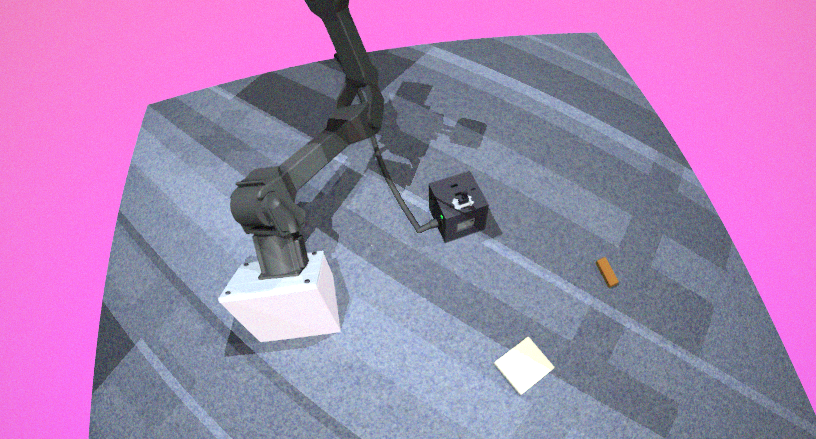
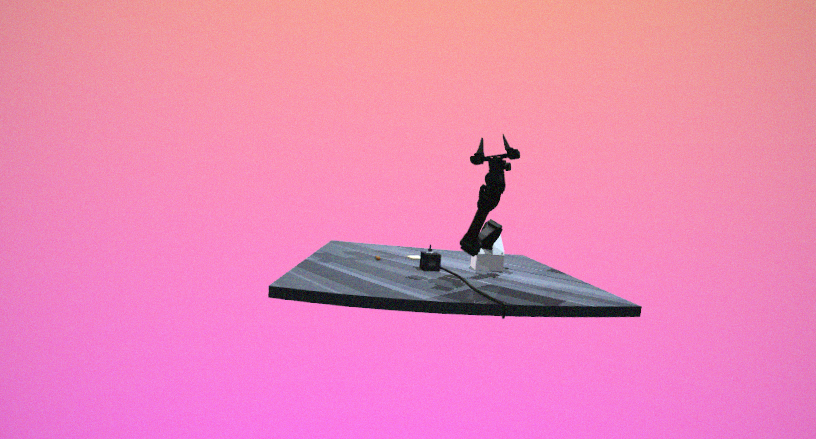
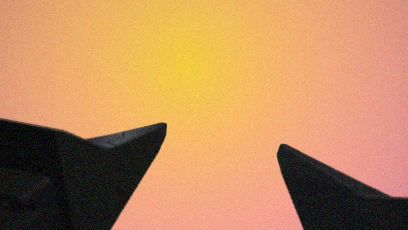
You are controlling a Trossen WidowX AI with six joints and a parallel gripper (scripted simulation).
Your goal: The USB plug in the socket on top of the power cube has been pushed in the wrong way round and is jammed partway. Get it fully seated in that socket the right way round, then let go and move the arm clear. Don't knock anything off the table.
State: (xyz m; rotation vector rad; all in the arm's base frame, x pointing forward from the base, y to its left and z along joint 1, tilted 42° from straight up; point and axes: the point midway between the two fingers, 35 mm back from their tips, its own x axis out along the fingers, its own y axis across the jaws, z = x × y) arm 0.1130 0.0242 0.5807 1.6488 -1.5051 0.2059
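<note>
Right now the USB plug is 200 mm ahead of my gripper tip, 280 mm to the right of it and 490 mm below it. Also, from my gripper tip: cream flat square: 270 mm ahead, 550 mm to the right, 580 mm below.
</note>
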